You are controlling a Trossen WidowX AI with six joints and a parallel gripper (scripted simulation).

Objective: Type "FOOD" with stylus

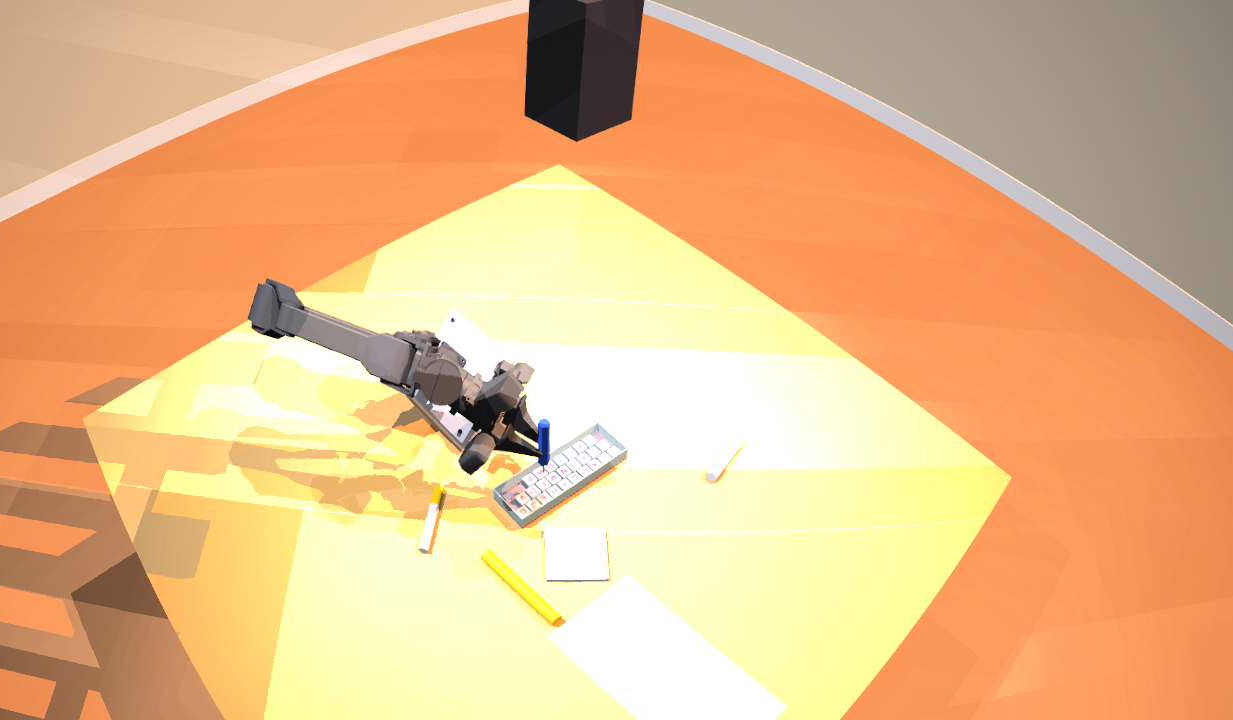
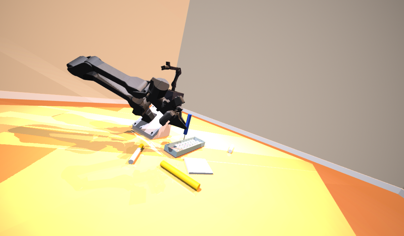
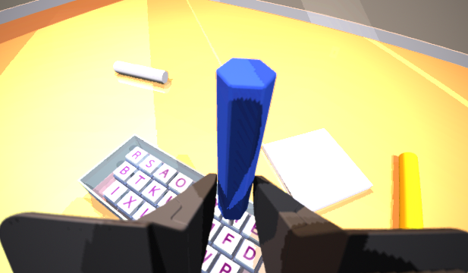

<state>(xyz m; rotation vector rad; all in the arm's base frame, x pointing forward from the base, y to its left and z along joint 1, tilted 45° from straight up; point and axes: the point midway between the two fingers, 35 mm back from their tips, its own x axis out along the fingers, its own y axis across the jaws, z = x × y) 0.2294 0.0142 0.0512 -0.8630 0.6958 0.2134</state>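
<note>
Now: the white pad 12 cm ahead of my gripper tip, 10 cm below it and 5 cm to the right of it. Also, from my gripper tip: blue stylus (2 cm below); then white-and-yellow marker (16 cm to the right, 10 cm below, 8 cm behind); then yellow cylinder (15 cm to the right, 11 cm ahead, 10 cm below).
</note>
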